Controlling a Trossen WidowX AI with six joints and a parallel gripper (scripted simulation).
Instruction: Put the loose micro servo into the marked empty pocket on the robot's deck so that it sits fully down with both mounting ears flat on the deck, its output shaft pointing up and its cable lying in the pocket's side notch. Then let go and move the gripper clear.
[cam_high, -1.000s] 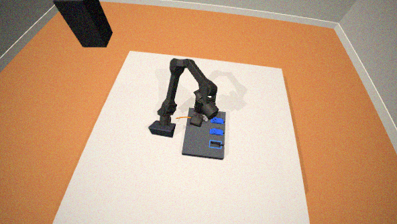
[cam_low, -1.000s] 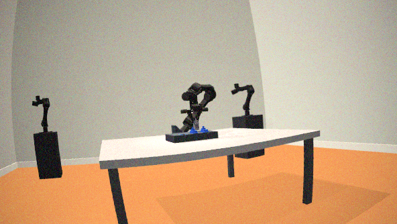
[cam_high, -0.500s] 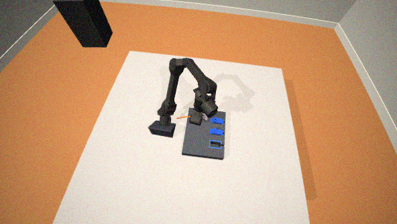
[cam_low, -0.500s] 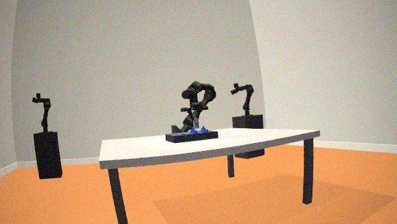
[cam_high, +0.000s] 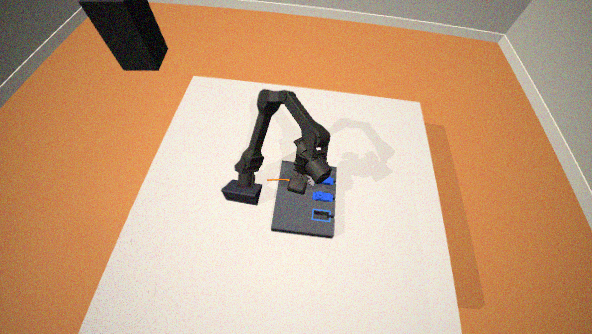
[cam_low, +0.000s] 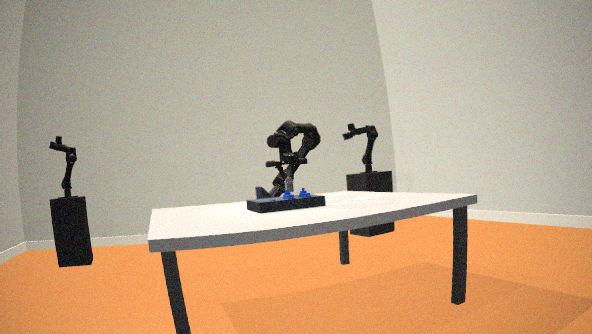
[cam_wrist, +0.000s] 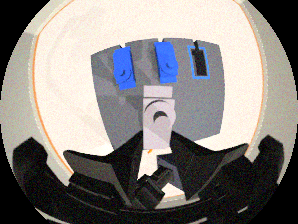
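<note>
Now: gripper tip 2 cm past the dark grey deck, 3 cm to the left of it and 10 cm above it.
</note>
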